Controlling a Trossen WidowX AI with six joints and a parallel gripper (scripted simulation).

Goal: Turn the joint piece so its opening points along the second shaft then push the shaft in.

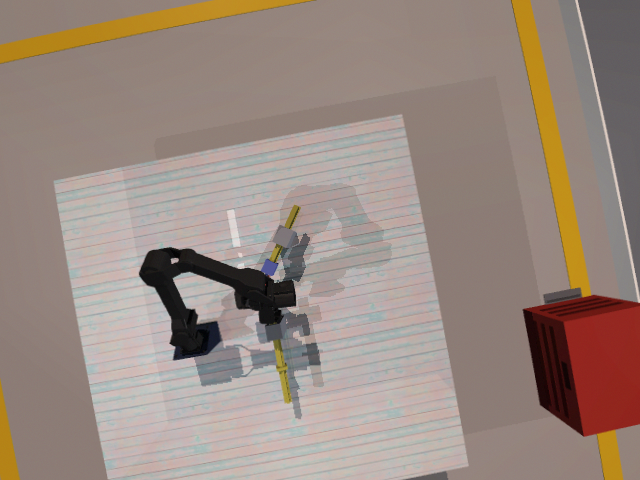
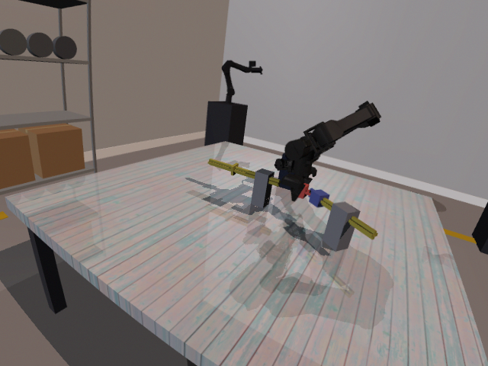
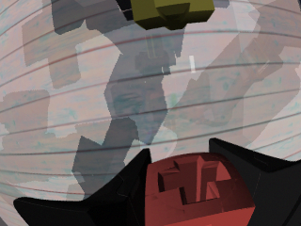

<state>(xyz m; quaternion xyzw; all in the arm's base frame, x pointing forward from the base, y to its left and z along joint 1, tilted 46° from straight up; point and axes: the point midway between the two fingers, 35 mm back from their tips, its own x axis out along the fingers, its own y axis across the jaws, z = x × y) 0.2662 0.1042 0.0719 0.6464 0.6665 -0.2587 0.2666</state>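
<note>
Right now my gripper tip is 2 cm to the right of the red joint piece and 4 cm below it.
</note>
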